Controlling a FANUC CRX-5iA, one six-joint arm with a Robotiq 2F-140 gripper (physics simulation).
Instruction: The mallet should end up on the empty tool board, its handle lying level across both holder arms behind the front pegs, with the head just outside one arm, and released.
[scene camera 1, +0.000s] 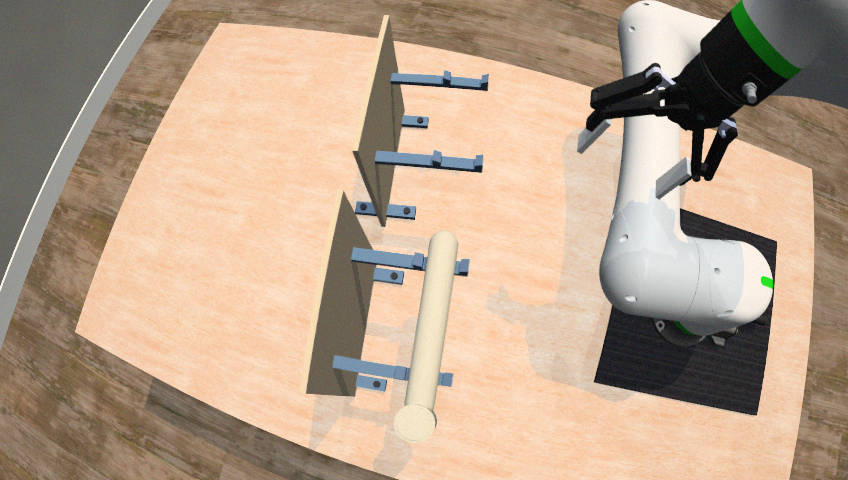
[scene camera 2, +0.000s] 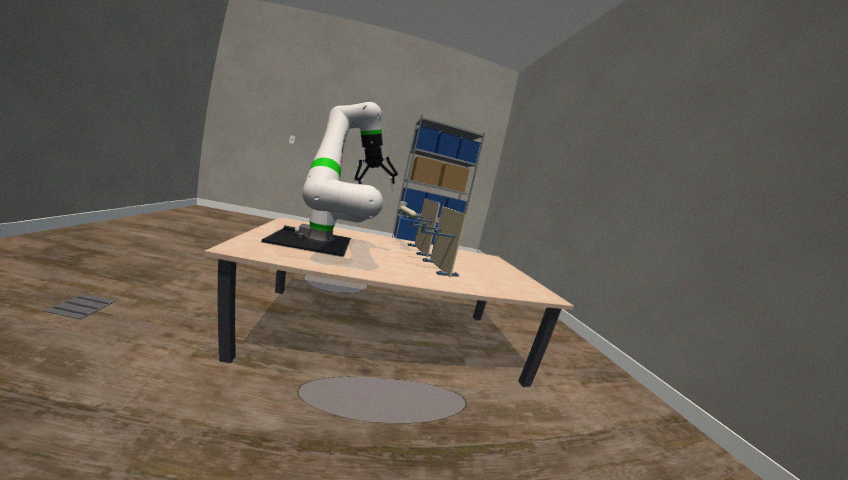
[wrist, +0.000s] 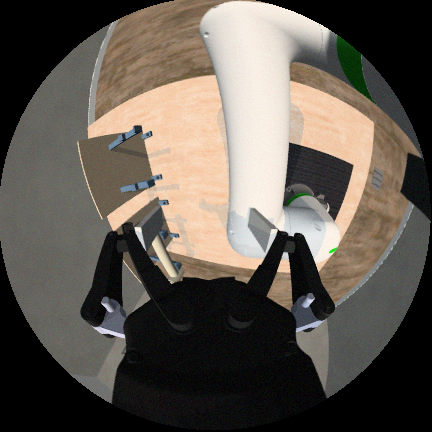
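Pixels of known places: gripper, between the fingertips: (scene camera 1: 620, 167) (wrist: 205, 216); arm's base, origin of its link: (scene camera 2: 319, 239) (wrist: 295, 201).
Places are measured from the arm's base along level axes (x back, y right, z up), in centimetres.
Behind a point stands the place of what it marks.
Observation:
The cream mallet (scene camera 1: 433, 321) @[y -17.4, x -43.6, z 22.7 cm] (scene camera 2: 408, 210) @[y -11.2, x -43.4, z 22.1 cm] (wrist: 166, 258) @[y -17.8, x -42.0, z 21.6 cm] rests across both blue arms of the occupied tool board (scene camera 1: 339, 309) @[y -19.3, x -56.2, z 20.3 cm] (scene camera 2: 429, 211) @[y -17.6, x -56.4, z 23.5 cm]. Its handle lies between pegs, and its round head is just outside the lower arm in scene view 1. The empty tool board (scene camera 1: 380, 118) @[y 10.4, x -60.7, z 19.4 cm] (scene camera 2: 450, 237) @[y 16.5, x -61.8, z 16.0 cm] (wrist: 115, 172) @[y 10.7, x -60.8, z 17.5 cm] stands upright beside it, with two bare blue holder arms, one upper (scene camera 1: 419, 78) @[y 20.6, x -57.8, z 17.8 cm] (wrist: 125, 137) @[y 21.1, x -52.3, z 17.8 cm] and one lower (scene camera 1: 410, 158) @[y 5.6, x -54.4, z 17.7 cm] (wrist: 137, 186) @[y 6.2, x -49.7, z 18.0 cm]. My gripper (scene camera 1: 633, 157) @[y 7.5, x -25.0, z 29.1 cm] (scene camera 2: 375, 180) @[y 7.5, x -25.0, z 29.1 cm] (wrist: 205, 216) @[y 7.5, x -25.0, z 29.1 cm] is open and empty, high above the table, apart from mallet and boards. One finger partly hides the occupied board in the wrist view.
The robot's own white arm (scene camera 1: 648, 178) @[y 9.4, x -19.6, z 25.5 cm] (scene camera 2: 342, 199) @[y 44.4, x -13.1, z 26.3 cm] (wrist: 257, 125) @[y 20.0, x -19.1, z 27.7 cm] shows behind the fingers in the wrist view. Its base stands on a black mat (scene camera 1: 624, 368) @[y -13.8, x -9.6, z -0.2 cm] on the wooden table (scene camera 1: 178, 178) @[y -2.3, x -108.1, z -1.0 cm] (scene camera 2: 505, 273) @[y 1.8, x -104.4, z -0.9 cm]. A shelf unit (scene camera 2: 455, 129) with bins stands behind the table.

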